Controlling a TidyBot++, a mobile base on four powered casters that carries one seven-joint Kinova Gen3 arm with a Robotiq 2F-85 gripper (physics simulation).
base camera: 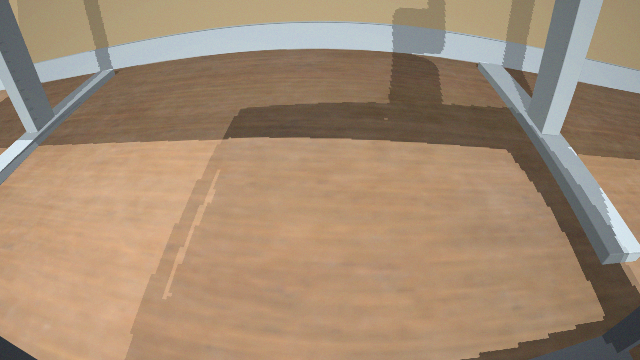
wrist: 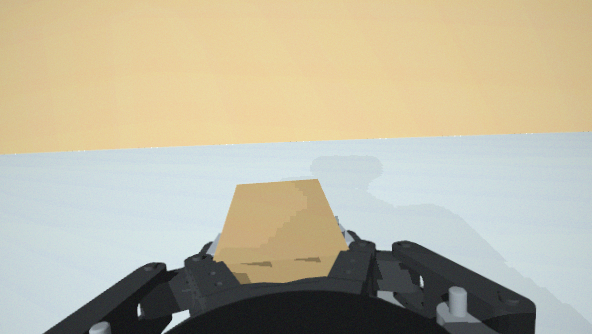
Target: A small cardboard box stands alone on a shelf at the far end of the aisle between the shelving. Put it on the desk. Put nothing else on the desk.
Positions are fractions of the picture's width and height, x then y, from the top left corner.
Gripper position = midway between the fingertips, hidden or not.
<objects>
gripper: wrist 0.48,0.73; not seen in the base camera view (out of frame)
small tan cardboard box: wrist 0.47,0.70; not seen in the base camera view (out of frame)
</objects>
